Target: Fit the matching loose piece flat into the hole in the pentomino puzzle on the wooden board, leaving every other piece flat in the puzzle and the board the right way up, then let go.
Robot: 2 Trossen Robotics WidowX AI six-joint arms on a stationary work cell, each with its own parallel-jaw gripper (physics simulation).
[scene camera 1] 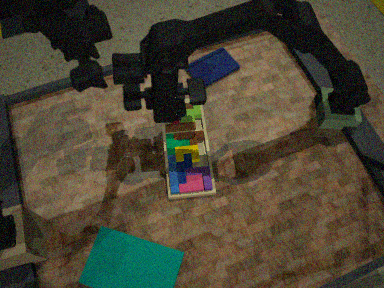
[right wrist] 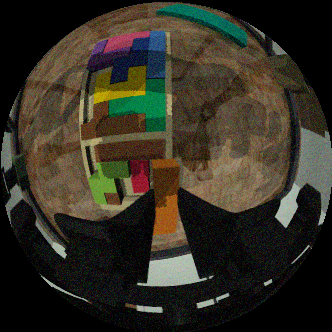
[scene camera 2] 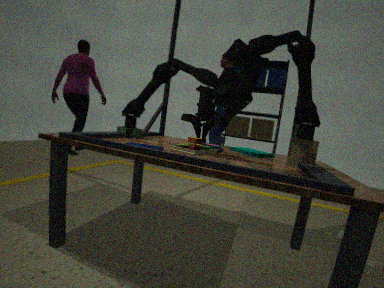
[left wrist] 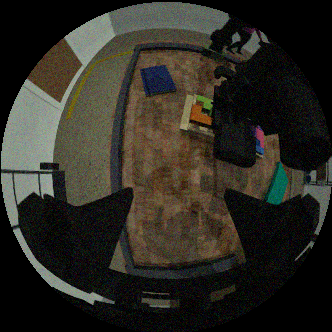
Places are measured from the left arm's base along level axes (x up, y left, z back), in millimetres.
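Where they show: left gripper, fingertip midpoint: (scene camera 1: 102, 72) (right wrist: 284, 252) (scene camera 2: 229, 116) (left wrist: 180, 193); right gripper, fingertip midpoint: (right wrist: 165, 192) (scene camera 2: 200, 140) (left wrist: 212, 123); left arm's base, origin of the base link: (scene camera 2: 304, 139); right arm's base, origin of the base link: (scene camera 1: 341, 103) (scene camera 2: 130, 127) (left wrist: 215, 49).
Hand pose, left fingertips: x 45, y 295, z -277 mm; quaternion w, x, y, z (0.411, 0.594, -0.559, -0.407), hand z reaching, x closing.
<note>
Each offset is from my left fingertips to the centre of the thing.
The wooden puzzle board (scene camera 1: 192, 196) (left wrist: 185, 112) (right wrist: 169, 100) lies face up at the middle of the table. Its far part in the right wrist view holds pink, purple, blue, navy, yellow, green and brown pieces; its near part shows dark brown, green, red and lime pieces. My right gripper (right wrist: 165, 192) (scene camera 2: 201, 137) is shut on an orange piece @[dx -106, dy -71, dz -135 mm] (right wrist: 166, 215) (scene camera 2: 195, 140) (left wrist: 201, 116), over the board's near right edge in that view. The height of the piece over the board is hard to tell, and the fingers hide part of the near end. My left gripper (left wrist: 180, 193) is open and empty, apart from the board.
A dark blue slab @[dx -155, dy +55, dz -301 mm] (scene camera 1: 214, 66) (left wrist: 158, 80) lies behind the board in scene camera 1. A teal slab @[dx -152, dy -417, dz +46 mm] (scene camera 1: 132, 257) (scene camera 2: 251, 151) (right wrist: 205, 20) lies at the front left there. The right arm reaches over the board. Dark raised edging borders the table.
</note>
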